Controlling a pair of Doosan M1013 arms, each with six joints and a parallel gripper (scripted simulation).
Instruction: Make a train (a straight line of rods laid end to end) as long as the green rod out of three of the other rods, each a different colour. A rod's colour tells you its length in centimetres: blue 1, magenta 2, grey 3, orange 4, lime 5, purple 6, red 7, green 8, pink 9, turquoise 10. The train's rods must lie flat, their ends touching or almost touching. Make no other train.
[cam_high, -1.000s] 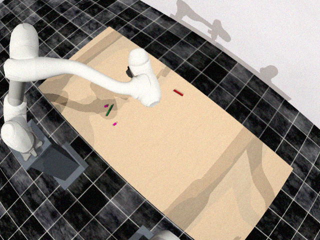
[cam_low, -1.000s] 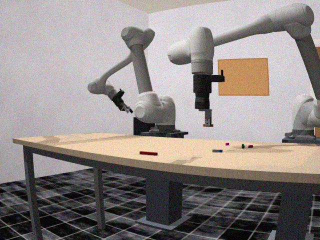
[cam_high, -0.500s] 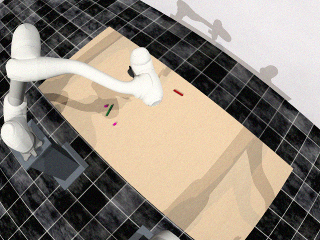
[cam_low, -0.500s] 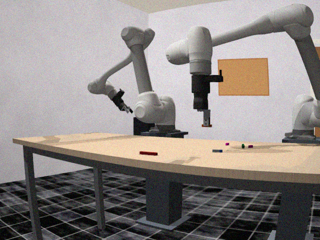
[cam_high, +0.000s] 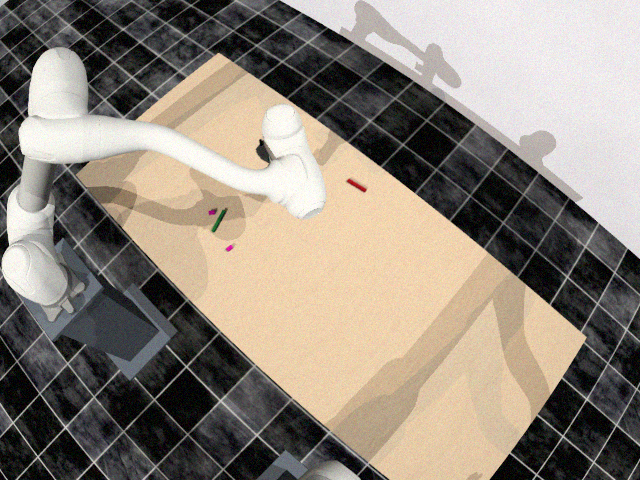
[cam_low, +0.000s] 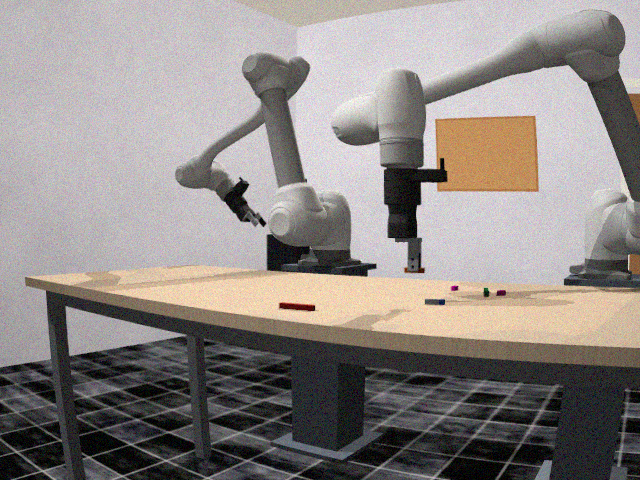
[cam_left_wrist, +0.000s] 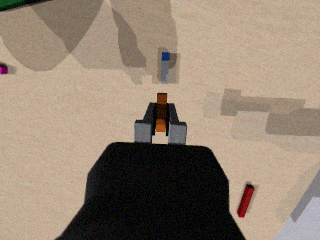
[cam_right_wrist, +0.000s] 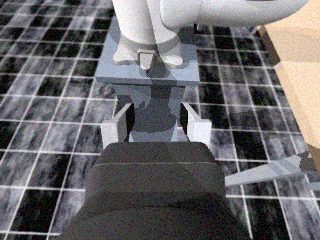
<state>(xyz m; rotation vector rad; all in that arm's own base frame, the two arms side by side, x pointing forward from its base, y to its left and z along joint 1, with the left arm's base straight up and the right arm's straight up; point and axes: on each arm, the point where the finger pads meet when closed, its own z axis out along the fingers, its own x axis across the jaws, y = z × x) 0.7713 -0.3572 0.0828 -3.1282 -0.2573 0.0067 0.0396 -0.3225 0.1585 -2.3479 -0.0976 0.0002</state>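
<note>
The grey rod is 80 mm below my left hand, 40 mm to the left of it and 10 mm behind it. From my left hand the other things lie so: orange rod: 20 mm below; then blue rod: 80 mm below, 60 mm to the left, 10 mm behind; then green rod: 210 mm behind, 90 mm to the left, 80 mm below.
</note>
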